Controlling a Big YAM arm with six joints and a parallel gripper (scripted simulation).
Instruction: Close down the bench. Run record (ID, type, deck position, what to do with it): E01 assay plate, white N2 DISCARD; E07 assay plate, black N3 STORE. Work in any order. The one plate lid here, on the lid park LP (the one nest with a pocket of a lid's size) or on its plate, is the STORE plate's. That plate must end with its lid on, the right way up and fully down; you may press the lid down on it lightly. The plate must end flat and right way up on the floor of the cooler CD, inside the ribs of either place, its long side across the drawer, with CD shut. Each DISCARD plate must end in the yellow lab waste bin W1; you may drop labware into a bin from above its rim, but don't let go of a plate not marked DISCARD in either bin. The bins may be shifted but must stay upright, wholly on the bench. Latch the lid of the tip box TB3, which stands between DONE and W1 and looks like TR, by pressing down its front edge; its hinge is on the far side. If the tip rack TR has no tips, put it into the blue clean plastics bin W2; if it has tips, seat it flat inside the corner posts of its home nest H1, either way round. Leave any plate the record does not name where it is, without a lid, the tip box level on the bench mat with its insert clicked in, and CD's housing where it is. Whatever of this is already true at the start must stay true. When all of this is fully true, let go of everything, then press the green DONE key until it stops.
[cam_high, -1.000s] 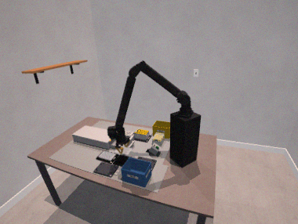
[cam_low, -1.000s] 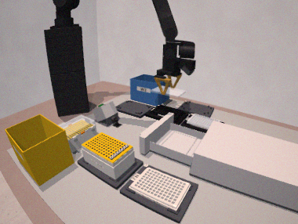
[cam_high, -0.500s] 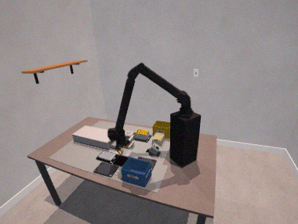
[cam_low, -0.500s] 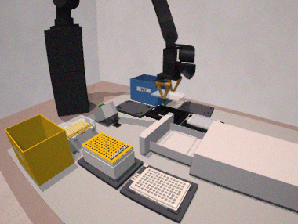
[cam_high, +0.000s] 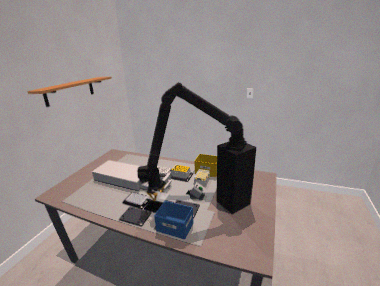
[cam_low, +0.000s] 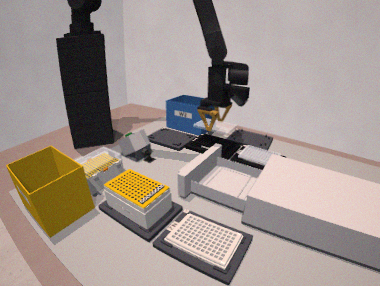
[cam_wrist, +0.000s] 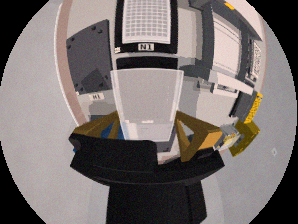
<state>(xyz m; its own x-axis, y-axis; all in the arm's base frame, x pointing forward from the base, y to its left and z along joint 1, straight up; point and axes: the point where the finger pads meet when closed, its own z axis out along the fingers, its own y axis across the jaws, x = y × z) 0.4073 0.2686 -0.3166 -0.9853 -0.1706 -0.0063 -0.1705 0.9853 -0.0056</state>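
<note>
Now: hand 7 cm above the black plate. Round my hand: dark lid park nest (16 cm behind, 8 cm below, 6 cm to the right); then black slab (8 cm below); then plate lid (right at my hand).
</note>
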